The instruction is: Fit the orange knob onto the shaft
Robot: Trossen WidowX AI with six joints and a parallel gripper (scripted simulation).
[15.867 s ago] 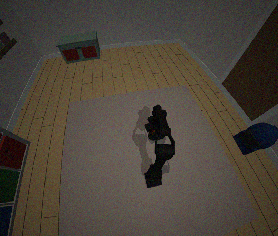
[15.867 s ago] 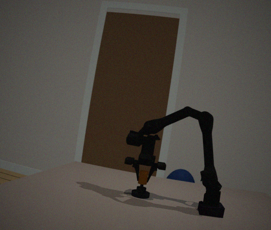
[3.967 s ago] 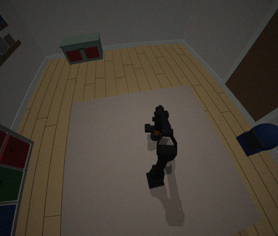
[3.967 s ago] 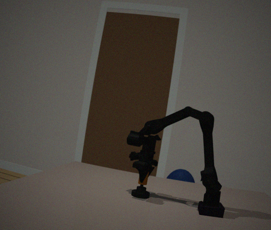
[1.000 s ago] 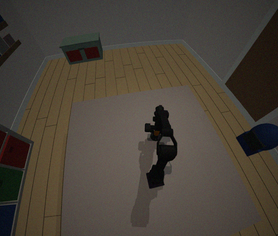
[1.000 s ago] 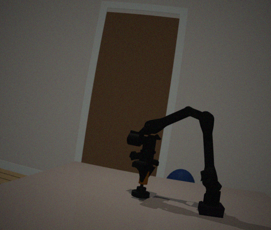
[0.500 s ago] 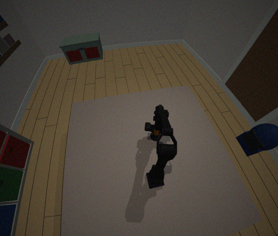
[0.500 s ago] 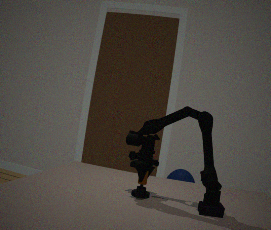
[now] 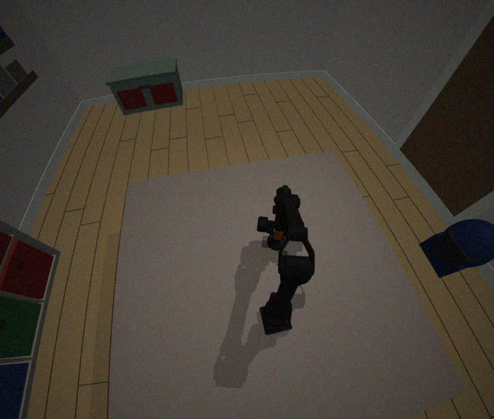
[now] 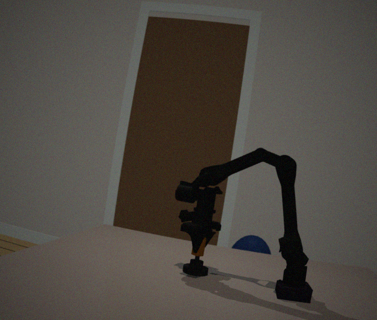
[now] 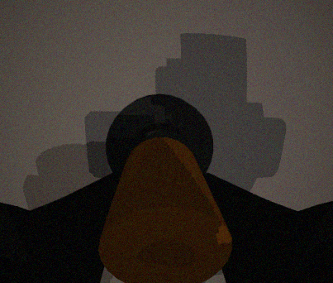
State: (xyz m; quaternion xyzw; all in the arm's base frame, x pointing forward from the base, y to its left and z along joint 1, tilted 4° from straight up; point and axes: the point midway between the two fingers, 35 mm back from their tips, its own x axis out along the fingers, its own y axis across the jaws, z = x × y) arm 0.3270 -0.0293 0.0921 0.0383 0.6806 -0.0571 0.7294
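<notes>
Now: the orange knob 2 cm above my gripper tip. Also, from my gripper tip: dark round pedestal 4 cm below.
</notes>
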